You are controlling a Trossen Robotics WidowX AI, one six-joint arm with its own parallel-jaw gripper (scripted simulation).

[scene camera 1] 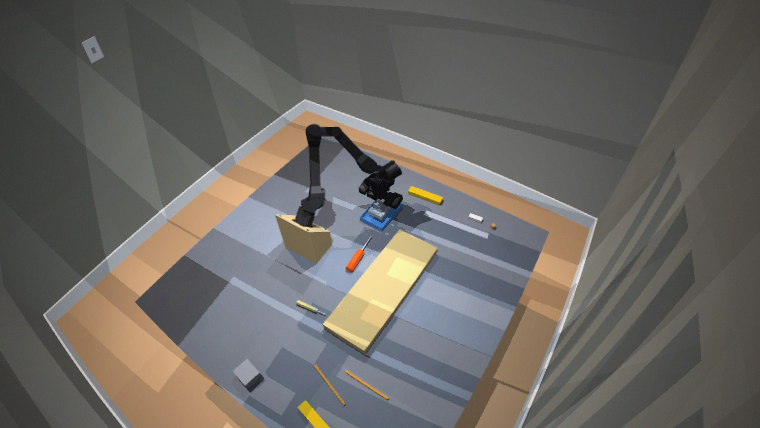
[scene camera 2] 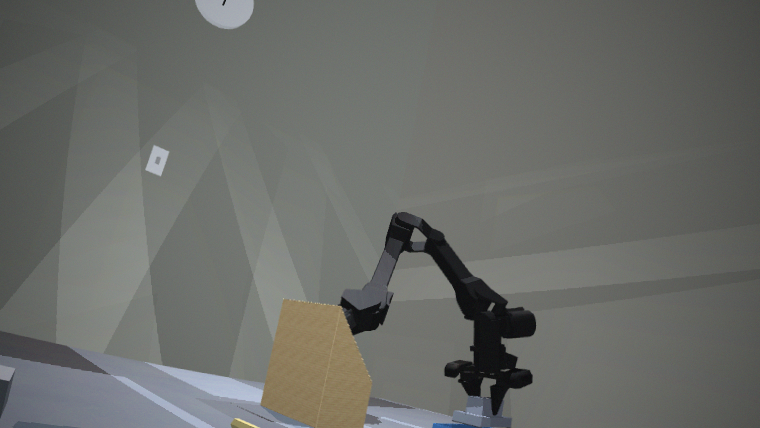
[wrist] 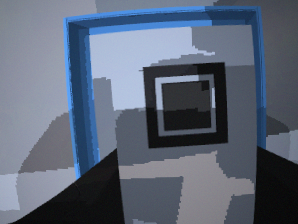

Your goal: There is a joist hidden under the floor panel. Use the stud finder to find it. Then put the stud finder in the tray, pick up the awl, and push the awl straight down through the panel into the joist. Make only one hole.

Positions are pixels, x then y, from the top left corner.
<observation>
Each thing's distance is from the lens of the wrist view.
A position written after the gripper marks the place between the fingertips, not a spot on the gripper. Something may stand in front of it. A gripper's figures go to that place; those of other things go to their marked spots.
gripper (wrist: 179,151): 0.10 m
grey stud finder (wrist: 180,104): 0.06 m
blue tray (wrist: 82,114): 0.16 m
The marked spots on the blue tray and the grey stud finder are 0.10 m apart.
</observation>
